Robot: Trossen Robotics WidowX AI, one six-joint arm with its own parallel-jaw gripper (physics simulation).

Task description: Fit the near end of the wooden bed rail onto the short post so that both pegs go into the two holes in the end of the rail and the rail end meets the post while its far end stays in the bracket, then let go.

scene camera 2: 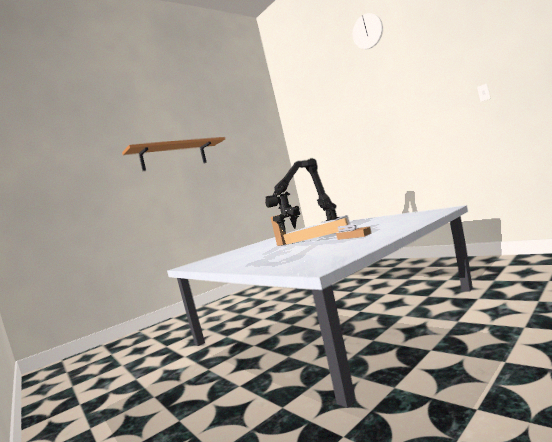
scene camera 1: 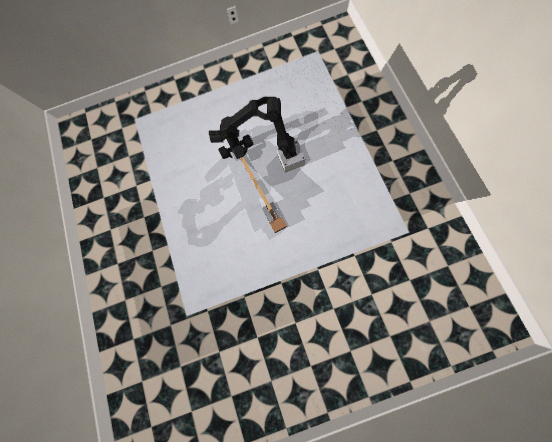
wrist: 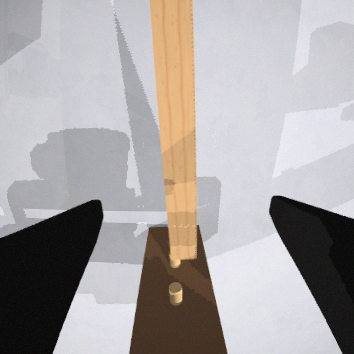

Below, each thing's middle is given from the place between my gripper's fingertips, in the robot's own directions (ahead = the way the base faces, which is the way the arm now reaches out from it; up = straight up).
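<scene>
There is the wooden bed rail (wrist: 172,35), 170 mm to the left of my hand, and 30 mm below it as well as 30 mm behind it.
</scene>
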